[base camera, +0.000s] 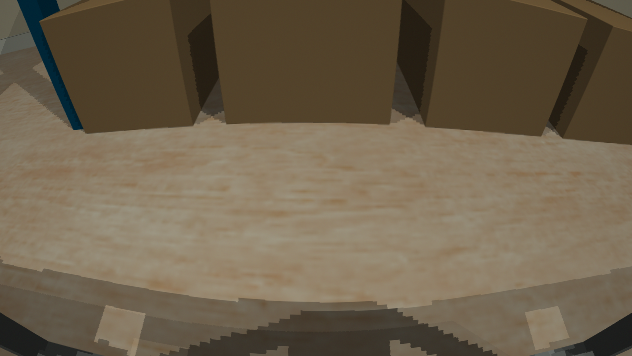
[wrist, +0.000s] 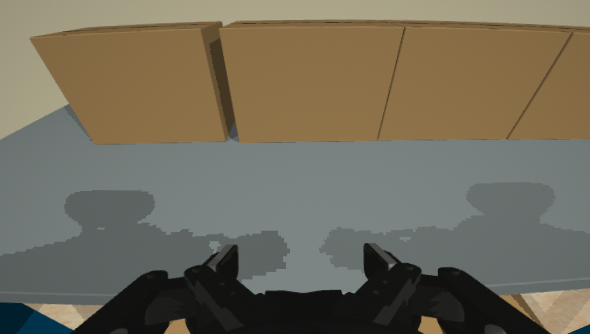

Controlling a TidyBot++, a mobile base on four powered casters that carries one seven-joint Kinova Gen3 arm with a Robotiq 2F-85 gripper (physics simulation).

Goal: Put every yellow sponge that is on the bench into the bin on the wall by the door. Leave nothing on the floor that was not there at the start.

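Places are measured from the arm's base along level axes (x ahead, y left, z up), in millimetres.
Pixels of known places: gripper, fingertip midpoint: (wrist: 300, 258).
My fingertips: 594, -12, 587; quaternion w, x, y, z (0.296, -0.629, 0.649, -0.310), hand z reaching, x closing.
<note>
For each thing: its top centre in the pictures, then the offset to it from my fingertips, as dx, dy, dz. "spot": a spot on its surface instead. Level surfaces: height alone.
- grey bench top at its surface level: dz -69
- leftmost box at its top centre: (wrist: 135, 27) +333, +245, +111
- central at a spot on its surface: (base camera: 307, 65) spot: +9, +25, -870
- floor at its surface level: dz -983
- blue leg at a spot on its surface: (base camera: 50, 65) spot: +39, +568, -813
The grey bench top (wrist: 300, 175) stretches across the wrist view, with its front edge near the bottom. My gripper (wrist: 300, 258) is open and empty, pointing toward the bench top near its front edge, with its shadow falling on the surface. No yellow sponge shows in either view. The bin and the door do not show either.
Cardboard boxes stand in a row along the back of the bench, among them the leftmost box (wrist: 135, 90) and one beside it (wrist: 310, 85). Below the bench, several boxes, one central (base camera: 307, 65), stand on the floor (base camera: 310, 210). A blue leg (base camera: 50, 65) stands at the left.
</note>
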